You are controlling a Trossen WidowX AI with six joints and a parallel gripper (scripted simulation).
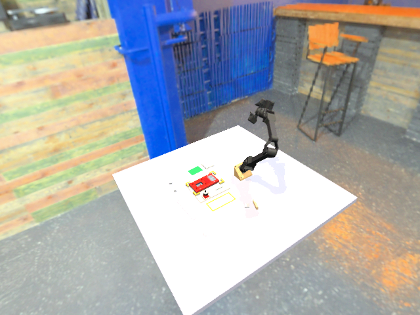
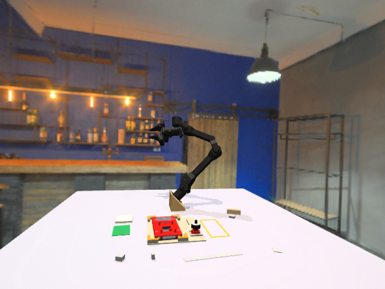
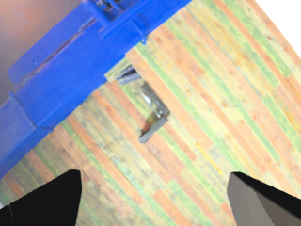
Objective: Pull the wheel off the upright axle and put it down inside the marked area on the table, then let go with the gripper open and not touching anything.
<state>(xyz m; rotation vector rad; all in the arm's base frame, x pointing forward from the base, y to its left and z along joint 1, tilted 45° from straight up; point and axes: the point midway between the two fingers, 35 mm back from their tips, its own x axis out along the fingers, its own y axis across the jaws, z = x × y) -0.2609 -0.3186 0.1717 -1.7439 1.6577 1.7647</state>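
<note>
Now: gripper tip 590 mm short of the wheel, 390 mm above it and 130 mm to the right of it. The rest, counted from my gripper tip: white patch 420 mm below, 360 mm ahead, 150 mm to the right; tan block 420 mm to the left, 420 mm below, 400 mm ahead; green patch 480 mm ahead, 430 mm below, 160 mm to the right.
</note>
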